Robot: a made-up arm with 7 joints.
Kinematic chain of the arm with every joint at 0, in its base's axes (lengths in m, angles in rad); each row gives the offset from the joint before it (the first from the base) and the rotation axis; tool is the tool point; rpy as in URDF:
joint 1: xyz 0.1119 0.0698 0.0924 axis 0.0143 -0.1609 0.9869
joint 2: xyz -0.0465 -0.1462 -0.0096 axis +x
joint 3: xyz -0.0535 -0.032 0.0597 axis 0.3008 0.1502 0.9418
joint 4: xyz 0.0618 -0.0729 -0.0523 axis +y
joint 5: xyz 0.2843 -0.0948 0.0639 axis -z
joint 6: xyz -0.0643 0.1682 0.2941 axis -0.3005 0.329 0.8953
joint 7: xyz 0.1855 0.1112 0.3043 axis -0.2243 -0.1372 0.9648
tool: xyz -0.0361 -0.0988 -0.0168 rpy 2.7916 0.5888 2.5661
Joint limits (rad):
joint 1: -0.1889..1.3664
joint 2: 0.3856..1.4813
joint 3: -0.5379..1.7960
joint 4: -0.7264..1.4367
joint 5: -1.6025..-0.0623
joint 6: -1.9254..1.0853
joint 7: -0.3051..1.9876
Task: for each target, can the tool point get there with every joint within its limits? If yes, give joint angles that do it. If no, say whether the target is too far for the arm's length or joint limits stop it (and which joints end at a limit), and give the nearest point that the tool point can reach.
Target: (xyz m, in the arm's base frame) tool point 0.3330 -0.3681 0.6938
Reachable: yes | joints 0.0120 0.9763 1.4952 0.2059 -0.6401 -0.2368 0.2971
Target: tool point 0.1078 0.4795 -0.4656
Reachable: no: joint limits stop it (at a limit: joint 1, joint 2, joint 4, joint 5) | nearest point 0.3282 0.6304 -0.4857 | short by 0.268 m
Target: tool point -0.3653 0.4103 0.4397
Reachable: yes | joints 1.0679 0.5326 1.4964 1.2207 -0.4581 -0.7500 1.1371
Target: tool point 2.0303 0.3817 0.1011
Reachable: no: too far | nearest point 1.1687 0.2086 0.0991 | short by 0.879 m
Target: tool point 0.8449 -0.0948 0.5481
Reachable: yes | joints 1.0859 0.9643 1.4976 -0.3521 -0.8727 -0.5731 1.3753
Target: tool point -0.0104 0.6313 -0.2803
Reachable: no: joint limits stop it (at a limit: joint 1, joint 2, joint 4, joint 5) | nearest point -0.0091 0.7371 -0.0803 | short by 0.226 m
